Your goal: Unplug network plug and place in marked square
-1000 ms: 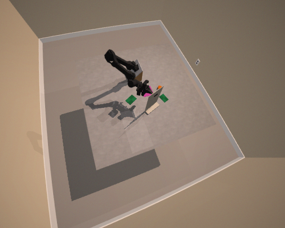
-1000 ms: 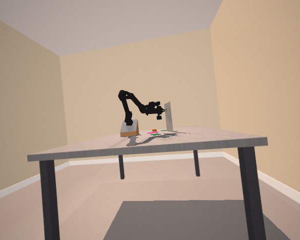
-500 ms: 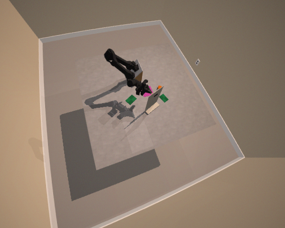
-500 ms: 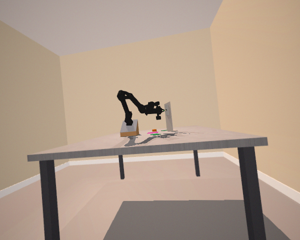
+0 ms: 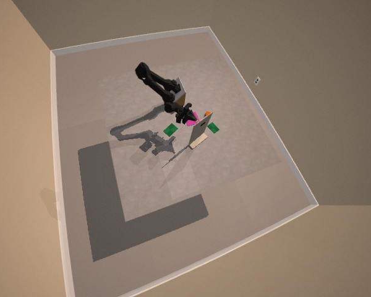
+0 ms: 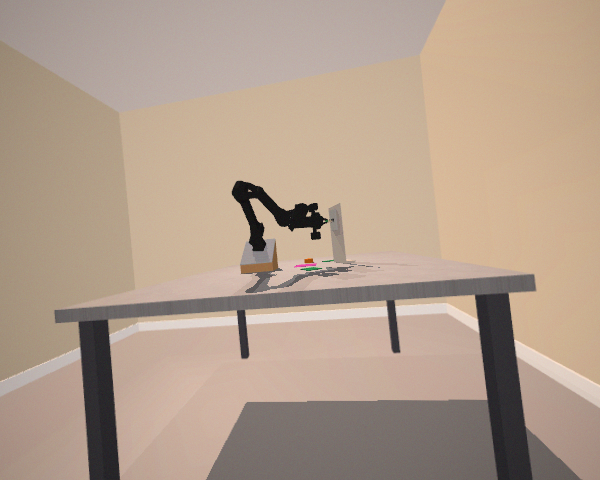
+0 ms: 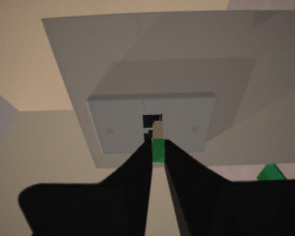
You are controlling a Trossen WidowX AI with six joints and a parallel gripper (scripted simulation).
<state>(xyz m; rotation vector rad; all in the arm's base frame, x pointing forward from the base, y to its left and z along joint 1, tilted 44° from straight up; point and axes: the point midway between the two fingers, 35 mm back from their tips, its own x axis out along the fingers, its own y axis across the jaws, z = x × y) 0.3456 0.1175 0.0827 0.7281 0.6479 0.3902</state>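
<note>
The pink square lies 150 mm behind my gripper tip, 30 mm to the left of it and 230 mm below it. Round my gripper tip: upright panel (40 mm ahead, 30 mm to the left, 90 mm below); then network plug (10 mm ahead); then orange block (170 mm behind, 180 mm to the left, 220 mm below).
</note>
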